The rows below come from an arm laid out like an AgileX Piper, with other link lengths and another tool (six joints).
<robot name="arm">
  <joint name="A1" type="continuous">
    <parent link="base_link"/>
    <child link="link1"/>
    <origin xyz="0 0 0.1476" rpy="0 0 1.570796"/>
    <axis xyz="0 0 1"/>
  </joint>
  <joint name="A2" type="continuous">
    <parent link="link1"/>
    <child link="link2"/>
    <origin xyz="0 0 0" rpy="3.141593 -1.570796 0"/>
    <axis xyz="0 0 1"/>
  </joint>
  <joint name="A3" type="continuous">
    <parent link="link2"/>
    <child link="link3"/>
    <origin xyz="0.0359 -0.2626 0" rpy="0 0 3.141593"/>
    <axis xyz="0 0 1"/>
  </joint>
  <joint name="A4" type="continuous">
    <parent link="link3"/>
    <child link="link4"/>
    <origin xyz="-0.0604 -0.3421 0" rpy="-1.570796 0 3.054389"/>
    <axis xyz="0 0 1"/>
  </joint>
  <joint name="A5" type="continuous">
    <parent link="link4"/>
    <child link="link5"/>
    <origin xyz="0 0 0" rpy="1.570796 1.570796 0"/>
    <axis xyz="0 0 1"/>
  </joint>
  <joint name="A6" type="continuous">
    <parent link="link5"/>
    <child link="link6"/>
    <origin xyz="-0.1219 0 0" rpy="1.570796 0 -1.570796"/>
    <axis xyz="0 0 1"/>
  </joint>
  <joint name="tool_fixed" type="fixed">
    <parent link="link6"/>
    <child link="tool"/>
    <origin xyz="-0.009 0.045 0.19" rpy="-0.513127 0 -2.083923"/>
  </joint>
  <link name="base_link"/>
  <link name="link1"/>
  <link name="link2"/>
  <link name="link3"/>
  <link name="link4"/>
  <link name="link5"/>
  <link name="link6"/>
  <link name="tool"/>
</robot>
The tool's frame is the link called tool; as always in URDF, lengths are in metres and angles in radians. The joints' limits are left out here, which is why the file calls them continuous.
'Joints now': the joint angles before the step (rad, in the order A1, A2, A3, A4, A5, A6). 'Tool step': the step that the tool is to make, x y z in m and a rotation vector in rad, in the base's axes. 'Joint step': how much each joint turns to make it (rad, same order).
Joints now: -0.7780 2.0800 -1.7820 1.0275 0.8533 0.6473
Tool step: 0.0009 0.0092 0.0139 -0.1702 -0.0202 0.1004
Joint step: 0.0000 -0.0152 -0.0003 -0.0026 0.0043 -0.1868
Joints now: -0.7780 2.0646 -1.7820 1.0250 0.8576 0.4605
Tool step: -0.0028 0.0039 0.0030 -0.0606 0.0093 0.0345
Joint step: 0.0000 -0.0120 0.0003 -0.0265 0.0079 -0.0442
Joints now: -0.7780 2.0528 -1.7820 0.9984 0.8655 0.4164
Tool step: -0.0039 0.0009 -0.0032 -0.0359 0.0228 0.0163
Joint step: 0.0001 -0.0068 -0.0003 -0.0385 0.0060 -0.0082
